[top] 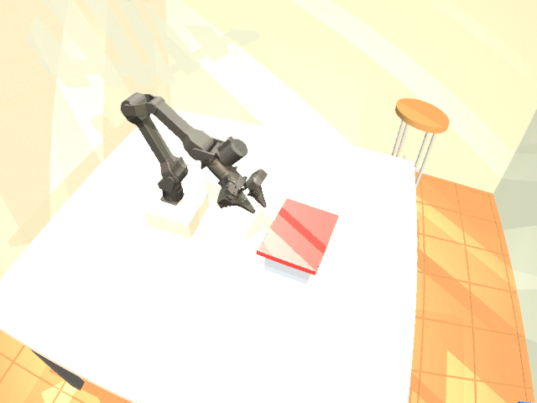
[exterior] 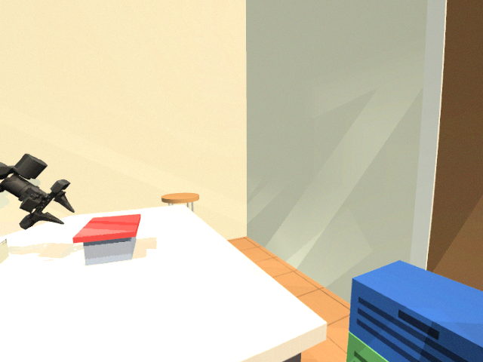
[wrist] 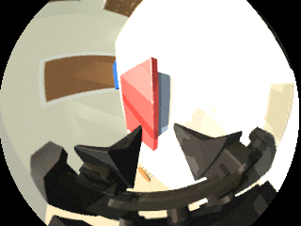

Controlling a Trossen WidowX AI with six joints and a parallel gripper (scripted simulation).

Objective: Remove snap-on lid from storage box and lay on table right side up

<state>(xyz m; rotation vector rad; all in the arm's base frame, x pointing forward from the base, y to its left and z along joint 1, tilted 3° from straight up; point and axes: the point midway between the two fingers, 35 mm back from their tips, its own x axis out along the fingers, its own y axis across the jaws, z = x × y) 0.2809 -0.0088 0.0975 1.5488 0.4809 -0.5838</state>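
The red lid lies 13 cm ahead of my gripper tip, 4 cm below it and 1 cm to the right of it. Also, from my gripper tip: storage box 13 cm ahead, 9 cm below, 1 cm to the right.
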